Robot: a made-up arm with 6 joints. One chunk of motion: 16 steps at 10 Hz.
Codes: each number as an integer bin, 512 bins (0 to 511) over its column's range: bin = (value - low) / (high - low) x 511, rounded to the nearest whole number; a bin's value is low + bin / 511 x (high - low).
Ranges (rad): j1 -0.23..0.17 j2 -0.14..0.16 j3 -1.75..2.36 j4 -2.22..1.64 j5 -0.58..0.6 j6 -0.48..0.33
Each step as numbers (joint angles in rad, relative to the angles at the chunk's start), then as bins.
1 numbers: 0.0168 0.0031 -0.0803 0.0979 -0.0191 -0.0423
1 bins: 315 244 208 307 243 276
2 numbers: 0.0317 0.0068 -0.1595 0.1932 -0.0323 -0.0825
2 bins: 334 250 198 319 237 251
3 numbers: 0.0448 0.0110 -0.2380 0.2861 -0.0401 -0.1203
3 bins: 351 257 188 332 234 227
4 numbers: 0.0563 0.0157 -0.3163 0.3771 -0.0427 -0.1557
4 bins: 366 265 178 344 233 205
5 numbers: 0.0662 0.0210 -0.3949 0.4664 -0.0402 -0.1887
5 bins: 378 274 168 356 234 184
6 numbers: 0.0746 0.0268 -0.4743 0.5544 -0.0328 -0.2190
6 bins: 389 284 159 367 237 165
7 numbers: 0.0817 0.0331 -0.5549 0.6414 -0.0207 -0.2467
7 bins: 398 295 149 379 242 147
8 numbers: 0.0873 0.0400 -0.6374 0.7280 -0.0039 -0.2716
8 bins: 405 307 138 390 249 131
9 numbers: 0.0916 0.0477 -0.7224 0.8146 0.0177 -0.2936
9 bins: 411 320 128 402 259 118
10 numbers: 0.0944 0.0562 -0.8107 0.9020 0.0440 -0.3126
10 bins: 414 334 117 413 270 106
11 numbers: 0.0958 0.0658 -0.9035 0.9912 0.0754 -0.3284
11 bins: 416 351 105 425 284 96
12 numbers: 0.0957 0.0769 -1.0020 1.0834 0.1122 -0.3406
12 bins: 416 369 93 437 300 88
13 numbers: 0.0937 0.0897 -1.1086 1.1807 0.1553 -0.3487
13 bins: 414 391 80 450 318 83
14 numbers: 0.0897 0.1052 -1.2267 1.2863 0.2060 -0.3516
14 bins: 408 418 65 464 340 81
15 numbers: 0.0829 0.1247 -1.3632 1.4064 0.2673 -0.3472
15 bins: 400 451 48 480 367 84
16 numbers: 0.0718 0.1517 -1.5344 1.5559 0.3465 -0.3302
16 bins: 386 497 27 500 401 95
